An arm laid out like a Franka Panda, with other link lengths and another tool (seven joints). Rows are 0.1 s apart.
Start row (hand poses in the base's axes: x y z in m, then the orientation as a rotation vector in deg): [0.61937 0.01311 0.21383 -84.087 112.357 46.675]
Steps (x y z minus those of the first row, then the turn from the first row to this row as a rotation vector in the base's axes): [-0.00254 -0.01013 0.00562 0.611 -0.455 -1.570]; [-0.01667 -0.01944 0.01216 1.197 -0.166 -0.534]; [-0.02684 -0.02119 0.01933 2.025 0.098 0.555]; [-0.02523 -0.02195 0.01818 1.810 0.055 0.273]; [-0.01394 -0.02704 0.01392 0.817 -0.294 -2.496]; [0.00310 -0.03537 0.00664 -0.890 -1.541 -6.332]
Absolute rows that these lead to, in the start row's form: [0.61683 0.00298 0.21945 -82.083 112.512 46.120]; [0.60270 -0.00633 0.22599 -82.839 111.731 47.330]; [0.59253 -0.00808 0.23316 -83.507 110.721 48.745]; [0.59414 -0.00884 0.23201 -83.332 111.003 48.401]; [0.60543 -0.01393 0.22775 -80.930 113.013 46.034]; [0.62247 -0.02226 0.22047 -77.840 115.331 41.784]
